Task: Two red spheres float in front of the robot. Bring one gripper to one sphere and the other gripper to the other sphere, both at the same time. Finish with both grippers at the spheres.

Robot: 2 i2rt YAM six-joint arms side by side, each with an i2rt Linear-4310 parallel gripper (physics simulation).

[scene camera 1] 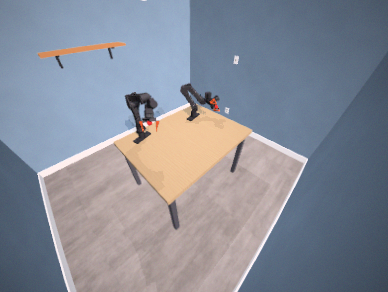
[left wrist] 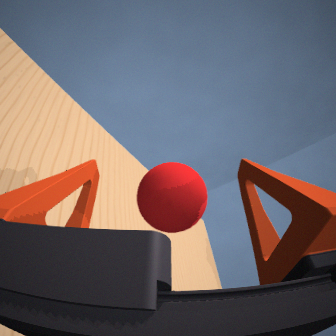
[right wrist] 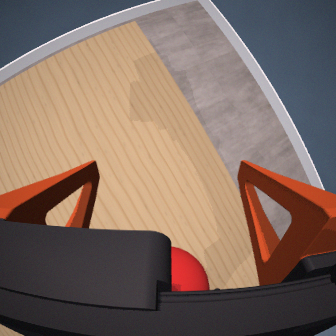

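Pixels of known places: left gripper, fingertip midpoint: [scene camera 1: 217, 107] [left wrist: 167, 166]; right gripper, fingertip midpoint: [scene camera 1: 149, 131] [right wrist: 168, 168]; left arm's base, origin of the base link: [scene camera 1: 193, 116]; right arm's base, origin of the base link: [scene camera 1: 142, 137].
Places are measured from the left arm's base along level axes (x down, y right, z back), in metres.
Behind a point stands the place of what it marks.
Note:
One red sphere [left wrist: 172, 197] @[x -0.224, y -0.028, z -0.276 m] floats between the spread fingers of my left gripper [left wrist: 167, 166] @[x -0.218, y -0.003, z -0.306 m], a little below the line of the fingertips in the left wrist view. In scene camera 1 this sphere [scene camera 1: 216, 107] @[x -0.219, y 0.001, z -0.295 m] is a small red spot among the orange fingers at the right. The other red sphere [scene camera 1: 149, 123] @[x -0.356, y 0.750, z -0.099 m] [right wrist: 191, 270] @[x -0.361, y 0.754, z -0.089 m] is at my right gripper [scene camera 1: 150, 130] @[x -0.309, y 0.783, z -0.124 m] [right wrist: 168, 168] @[x -0.309, y 0.783, z -0.124 m]. In the right wrist view it lies low between the fingers, close to the dark gripper body, which hides its left and lower parts. Both grippers are open, with neither gripping a sphere.
The wooden table [scene camera 1: 185, 150] @[x 0.000, y 0.544, z -0.268 m] [left wrist: 65, 115] @[x 0.000, y 0.092, z -0.582 m] [right wrist: 100, 100] @[x 0.000, y 0.821, z -0.330 m] stands below both arms, with arm shadows on it. A wall shelf [scene camera 1: 82, 50] hangs at the upper left in scene camera 1. Blue walls surround the grey floor [scene camera 1: 125, 240].

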